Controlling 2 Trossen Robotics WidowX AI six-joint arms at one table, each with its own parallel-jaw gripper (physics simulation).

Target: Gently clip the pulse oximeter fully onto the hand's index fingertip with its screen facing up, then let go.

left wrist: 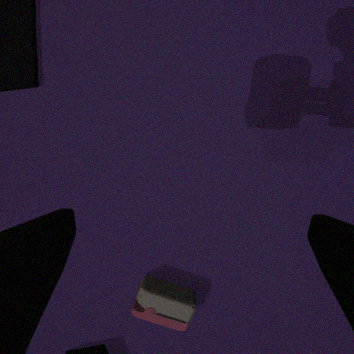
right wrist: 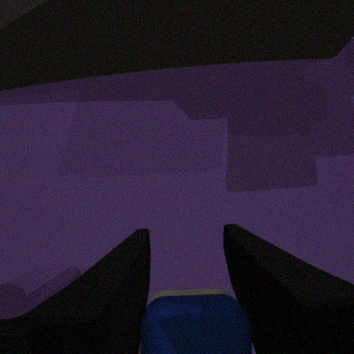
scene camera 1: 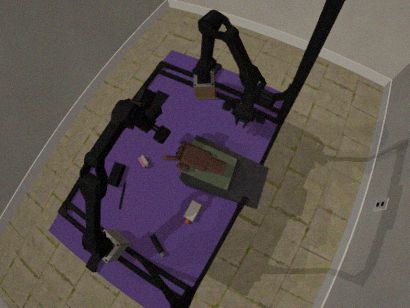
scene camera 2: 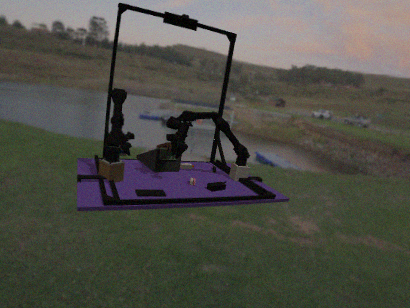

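Where they show: left gripper, fingertip midpoint: (left wrist: 194, 223) (scene camera 1: 155, 130) (scene camera 2: 174, 157); right gripper, fingertip midpoint: (right wrist: 186, 236) (scene camera 1: 239, 126) (scene camera 2: 129, 155); left arm's base, link origin: (scene camera 1: 105, 246) (scene camera 2: 240, 164); right arm's base, link origin: (scene camera 1: 203, 78) (scene camera 2: 112, 160).
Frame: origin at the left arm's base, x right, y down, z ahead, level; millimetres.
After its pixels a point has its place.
Note:
The blue pulse oximeter (right wrist: 196, 322) @[x 137, y -1, z 777 mm] with a pale edge is between the fingers of my right gripper (scene camera 1: 243, 121) @[x 142, y 29, z 755 mm] (right wrist: 186, 236) @[x 142, y 29, z 755 mm], which is shut on it above the mat, beyond the hand in scene camera 1. Its screen cannot be made out. The brown hand (scene camera 1: 200, 157) @[x 113, y -78, z 518 mm] lies on a green pad (scene camera 1: 225, 178) @[x 227, y 0, z 521 mm] on a dark sloped stand (scene camera 1: 252, 182) @[x 324, y 59, z 583 mm] (scene camera 2: 170, 165) @[x 66, y 59, z 483 mm]. Its index finger (scene camera 1: 170, 158) points left in scene camera 1; no oximeter shows on it. My left gripper (scene camera 1: 150, 125) @[x -122, y -51, z 510 mm] (left wrist: 194, 223) @[x -122, y -51, z 510 mm] is open and empty above the mat, left of the hand.
A pink-and-white block (scene camera 1: 144, 161) @[x -131, y 74, z 382 mm] (scene camera 2: 192, 181) @[x -165, y 80, z 389 mm] (left wrist: 165, 302) @[x -137, y 74, z 390 mm] lies left of the fingertip. A black box (scene camera 1: 116, 174) @[x -202, y 72, z 251 mm] (scene camera 2: 216, 186) @[x -243, y 76, z 263 mm], a thin pen (scene camera 1: 122, 195) @[x -123, y 98, z 192 mm], a white box (scene camera 1: 193, 210) @[x 188, y 77, z 342 mm] with an orange end, a dark marker (scene camera 1: 157, 245) @[x 155, y 80, z 129 mm] and a flat black slab (scene camera 2: 150, 193) @[x -328, y 97, z 660 mm] lie around.

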